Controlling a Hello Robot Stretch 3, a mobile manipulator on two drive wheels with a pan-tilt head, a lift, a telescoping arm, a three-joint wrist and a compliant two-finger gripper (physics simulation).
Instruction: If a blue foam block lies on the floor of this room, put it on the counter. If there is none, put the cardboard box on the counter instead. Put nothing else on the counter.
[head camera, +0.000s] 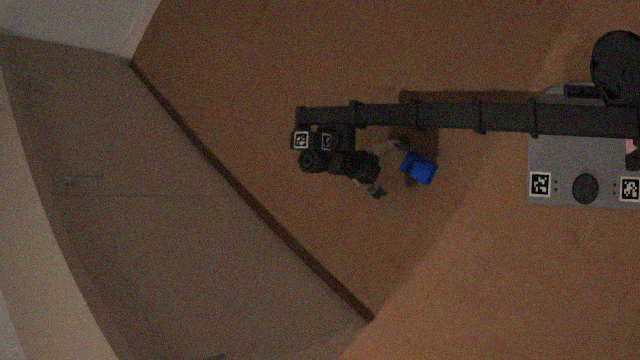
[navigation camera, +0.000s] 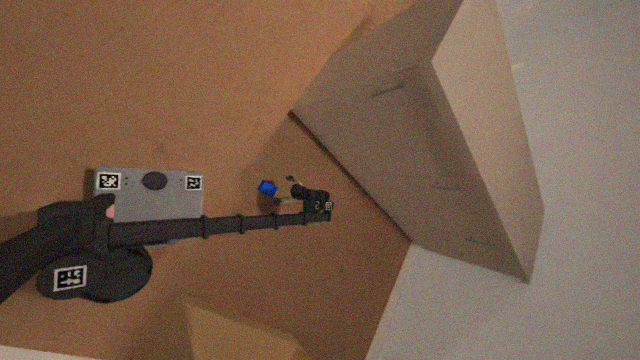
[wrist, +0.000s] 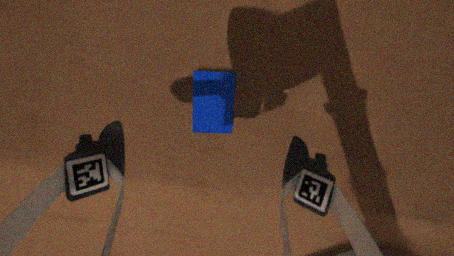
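Note:
A blue foam block (head camera: 419, 168) (navigation camera: 268, 188) (wrist: 212, 112) lies on the floor, with shadow across part of it. My gripper (head camera: 388, 166) (navigation camera: 284, 190) (wrist: 207, 148) is open, its two fingers wide apart. In the wrist view the block shows beyond the fingertips, between their two lines and a little left of the middle of the gap; neither finger touches it. The counter's pale top (head camera: 30, 250) (navigation camera: 492, 115) is on the far side of the gripper from my base. How high the gripper is over the floor is hard to tell.
The counter's drawer front (head camera: 175, 240) (navigation camera: 400, 150) rises from the floor beyond my wrist. My extended arm (head camera: 450, 116) (navigation camera: 255, 222) runs from my grey base (head camera: 565, 157) (navigation camera: 150, 200). A tan box-shaped thing (navigation camera: 235, 330) stands at the bottom of the navigation view. A pale wall (navigation camera: 590, 200) is behind the counter.

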